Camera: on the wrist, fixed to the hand. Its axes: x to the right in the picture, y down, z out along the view.
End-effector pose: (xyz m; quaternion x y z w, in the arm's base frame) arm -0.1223 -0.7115 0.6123 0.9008 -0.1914 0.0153 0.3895
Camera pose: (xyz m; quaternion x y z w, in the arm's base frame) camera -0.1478 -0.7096 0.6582 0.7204 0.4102 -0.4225 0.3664
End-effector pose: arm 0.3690 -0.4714 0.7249 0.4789 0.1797 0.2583 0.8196
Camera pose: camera 0.3297 -0.4438 0.7463 0.1567 0.2869 -0.4279 0.8426
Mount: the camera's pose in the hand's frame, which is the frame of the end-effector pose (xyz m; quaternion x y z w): -0.0161 0.0399 -0.0302 -0.1241 -0.1617 -0.6776 0.7067
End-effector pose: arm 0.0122 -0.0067 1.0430 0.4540 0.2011 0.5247 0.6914
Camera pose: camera -0.0382 -0.0073 1.0580 0.1836 0.2728 -0.1461 0.9330
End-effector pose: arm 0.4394 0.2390 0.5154 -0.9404 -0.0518 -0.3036 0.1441
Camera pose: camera 0.4169 0.1917 0.5198 0.6964 0.6594 0.1666 0.2290
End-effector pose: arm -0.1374 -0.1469 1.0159 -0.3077 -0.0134 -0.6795 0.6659
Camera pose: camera -0.1143 -0.1499 0.9688 0.4009 0.2413 0.8833 0.0302
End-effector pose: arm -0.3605 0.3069 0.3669 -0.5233 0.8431 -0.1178 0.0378
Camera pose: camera -0.3938 0.3430 0.3857 -0.9648 0.2497 0.0804 0.0183
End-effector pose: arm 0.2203 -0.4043 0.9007 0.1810 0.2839 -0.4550 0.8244
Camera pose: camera 0.2383 -0.3563 0.8891 -0.2403 0.2464 -0.8741 0.3426
